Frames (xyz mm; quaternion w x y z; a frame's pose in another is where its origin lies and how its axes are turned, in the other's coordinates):
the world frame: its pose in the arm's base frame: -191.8 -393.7 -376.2 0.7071 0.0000 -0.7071 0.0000
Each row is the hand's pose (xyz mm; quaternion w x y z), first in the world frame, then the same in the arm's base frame.
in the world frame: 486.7 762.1 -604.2 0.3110 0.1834 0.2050 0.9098
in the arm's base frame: 412.4 368.4 110.5 0.3648 -0.5136 -0.0749 0.7730
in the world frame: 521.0 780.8 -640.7 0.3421 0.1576 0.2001 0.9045
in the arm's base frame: 448.9 387.1 144.8 0.3834 -0.5281 -0.1004 0.7510
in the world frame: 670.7 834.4 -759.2 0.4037 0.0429 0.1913 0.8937
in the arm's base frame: 567.4 440.7 294.5 0.4207 -0.6016 -0.1502 0.6622
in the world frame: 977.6 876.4 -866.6 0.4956 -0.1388 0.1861 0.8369
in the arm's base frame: 674.8 482.7 601.4 0.4821 -0.6900 -0.2189 0.4937
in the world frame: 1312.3 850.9 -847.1 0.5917 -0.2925 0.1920 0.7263
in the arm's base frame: 655.3 457.2 936.1 0.5541 -0.7204 -0.2826 0.3067
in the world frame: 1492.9 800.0 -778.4 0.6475 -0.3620 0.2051 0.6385
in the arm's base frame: 586.6 406.3 1116.7 0.6029 -0.7074 -0.3128 0.1955
